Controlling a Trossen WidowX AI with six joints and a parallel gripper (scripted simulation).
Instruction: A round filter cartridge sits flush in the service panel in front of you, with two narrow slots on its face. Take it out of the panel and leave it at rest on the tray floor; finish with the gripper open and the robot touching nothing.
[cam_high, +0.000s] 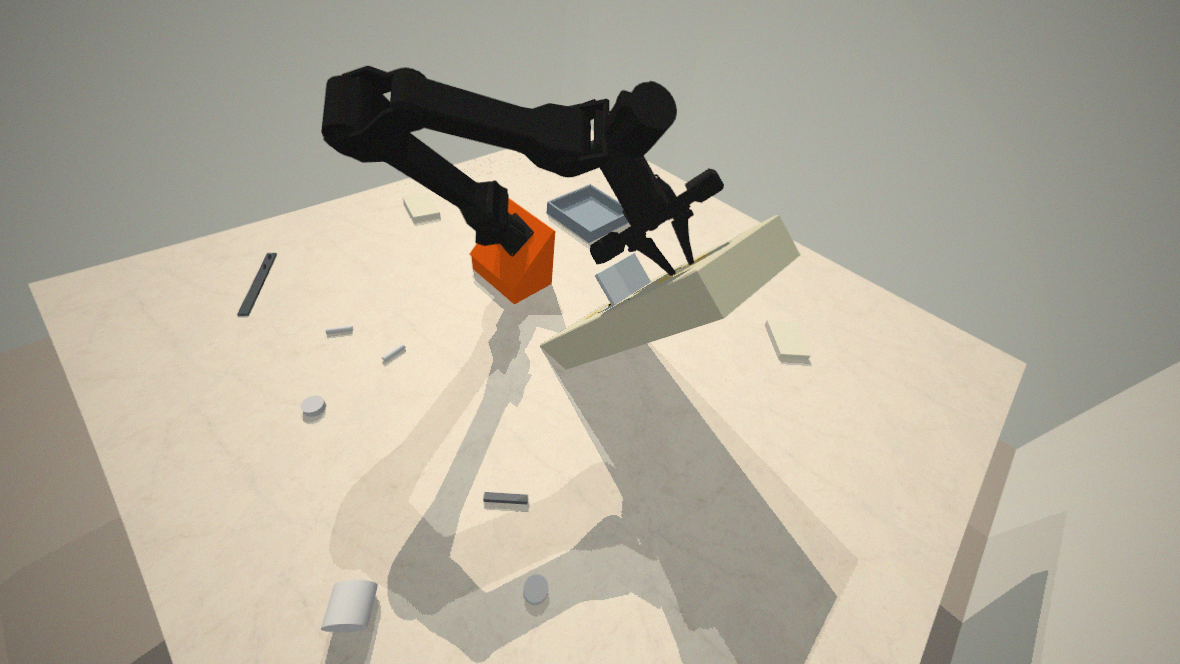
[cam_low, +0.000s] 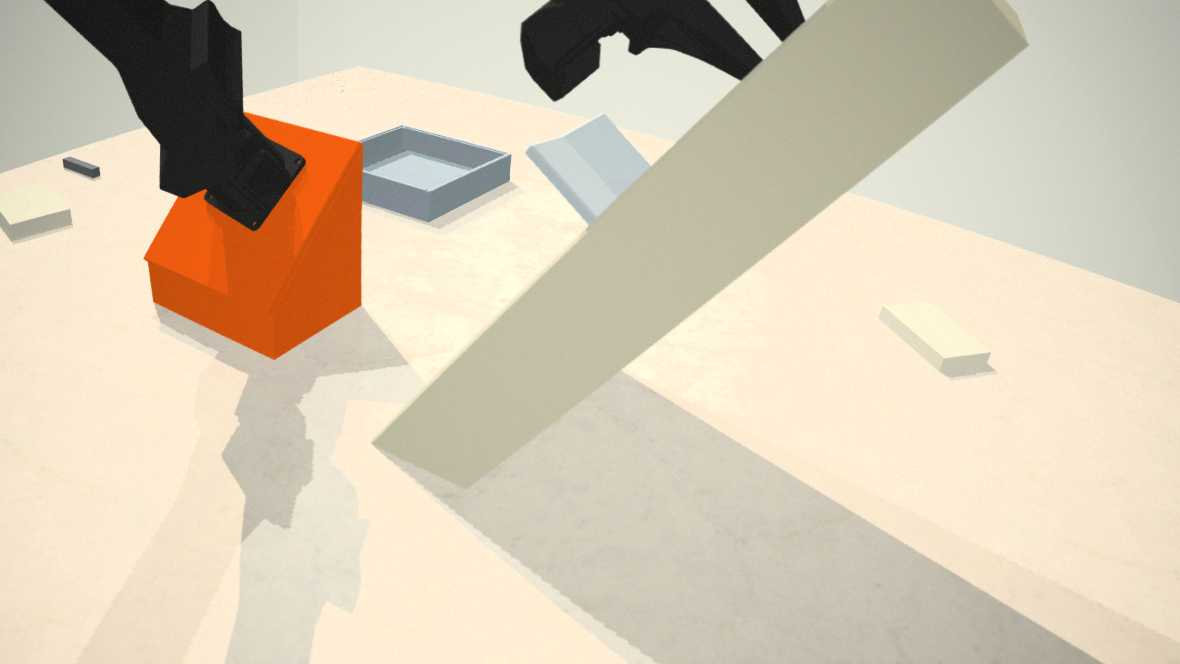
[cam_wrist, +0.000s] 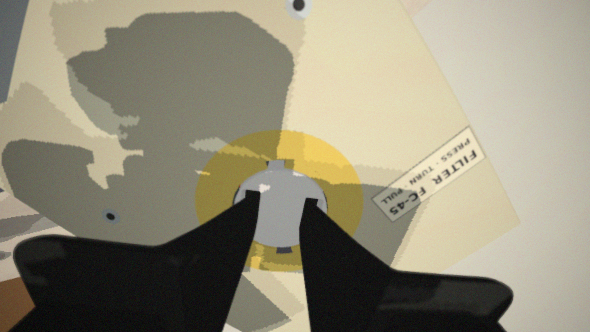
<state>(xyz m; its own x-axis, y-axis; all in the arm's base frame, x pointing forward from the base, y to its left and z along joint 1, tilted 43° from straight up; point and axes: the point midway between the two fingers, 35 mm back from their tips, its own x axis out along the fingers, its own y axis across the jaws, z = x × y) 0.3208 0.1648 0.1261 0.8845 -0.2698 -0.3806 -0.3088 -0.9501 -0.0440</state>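
Now: gripper tip 1 cm short of the filter cartridge and 1 cm above it. From my gripper tip the other things lie so: grey tray: 46 cm behind, 24 cm to the left, 24 cm below; cream service panel: 8 cm below, 4 cm behind.
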